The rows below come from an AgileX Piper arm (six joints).
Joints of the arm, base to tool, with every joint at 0 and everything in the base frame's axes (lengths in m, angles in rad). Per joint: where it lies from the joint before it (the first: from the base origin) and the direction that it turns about. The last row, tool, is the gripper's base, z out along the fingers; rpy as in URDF.
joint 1: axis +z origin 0 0 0.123
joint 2: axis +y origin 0 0 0
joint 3: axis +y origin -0.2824 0 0.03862
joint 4: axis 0.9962 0 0.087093 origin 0.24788 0 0.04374
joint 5: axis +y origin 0 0 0
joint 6: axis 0.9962 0 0.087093 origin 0.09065 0 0.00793
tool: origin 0 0 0 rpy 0 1.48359 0
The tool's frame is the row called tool.
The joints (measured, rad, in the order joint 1, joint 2, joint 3, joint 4, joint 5, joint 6), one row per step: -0.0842, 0.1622, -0.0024, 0.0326, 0.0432, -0.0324; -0.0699, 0.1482, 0.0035, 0.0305, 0.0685, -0.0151; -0.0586, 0.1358, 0.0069, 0.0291, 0.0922, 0.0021; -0.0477, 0.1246, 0.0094, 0.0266, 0.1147, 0.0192; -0.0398, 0.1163, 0.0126, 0.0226, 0.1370, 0.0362; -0.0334, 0.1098, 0.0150, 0.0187, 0.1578, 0.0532; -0.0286, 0.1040, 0.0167, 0.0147, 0.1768, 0.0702; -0.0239, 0.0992, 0.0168, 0.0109, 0.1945, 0.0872; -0.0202, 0.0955, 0.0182, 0.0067, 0.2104, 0.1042; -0.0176, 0.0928, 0.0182, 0.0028, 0.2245, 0.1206; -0.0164, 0.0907, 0.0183, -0.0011, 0.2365, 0.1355; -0.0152, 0.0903, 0.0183, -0.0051, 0.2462, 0.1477; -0.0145, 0.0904, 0.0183, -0.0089, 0.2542, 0.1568; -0.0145, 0.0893, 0.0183, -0.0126, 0.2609, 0.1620
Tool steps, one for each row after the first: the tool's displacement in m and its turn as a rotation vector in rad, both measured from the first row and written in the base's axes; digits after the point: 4 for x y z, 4 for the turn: -0.0013, 0.0012, -0.0033, 0.0164, 0.0160, 0.0131; -0.0025, 0.0020, -0.0058, 0.0330, 0.0297, 0.0228; -0.0035, 0.0029, -0.0079, 0.0482, 0.0427, 0.0318; -0.0044, 0.0034, -0.0105, 0.0618, 0.0593, 0.0375; -0.0052, 0.0039, -0.0127, 0.0755, 0.0754, 0.0412; -0.0059, 0.0041, -0.0146, 0.0888, 0.0898, 0.0430; -0.0066, 0.0044, -0.0159, 0.1022, 0.1022, 0.0444; -0.0071, 0.0046, -0.0176, 0.1151, 0.1153, 0.0444; -0.0076, 0.0047, -0.0187, 0.1277, 0.1262, 0.0433; -0.0080, 0.0047, -0.0196, 0.1387, 0.1356, 0.0410; -0.0082, 0.0047, -0.0205, 0.1470, 0.1445, 0.0390; -0.0084, 0.0046, -0.0212, 0.1523, 0.1522, 0.0370; -0.0087, 0.0046, -0.0217, 0.1539, 0.1577, 0.0353
